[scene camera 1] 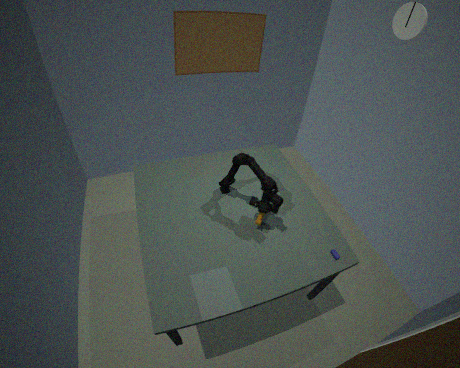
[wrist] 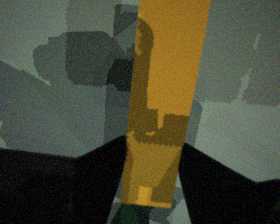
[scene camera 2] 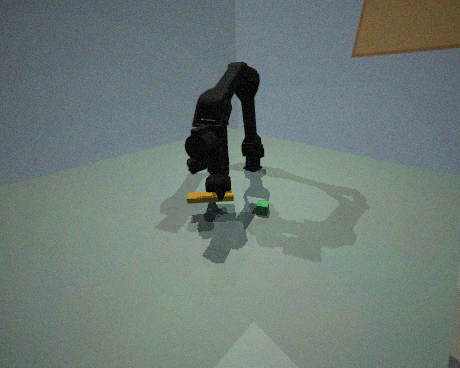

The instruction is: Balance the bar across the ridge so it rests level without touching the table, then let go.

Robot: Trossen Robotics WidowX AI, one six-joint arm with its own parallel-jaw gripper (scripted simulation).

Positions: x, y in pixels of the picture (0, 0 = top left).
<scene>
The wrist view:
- my gripper: 152, 145
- bar: 168, 48
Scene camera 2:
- my gripper: 220, 196
</scene>
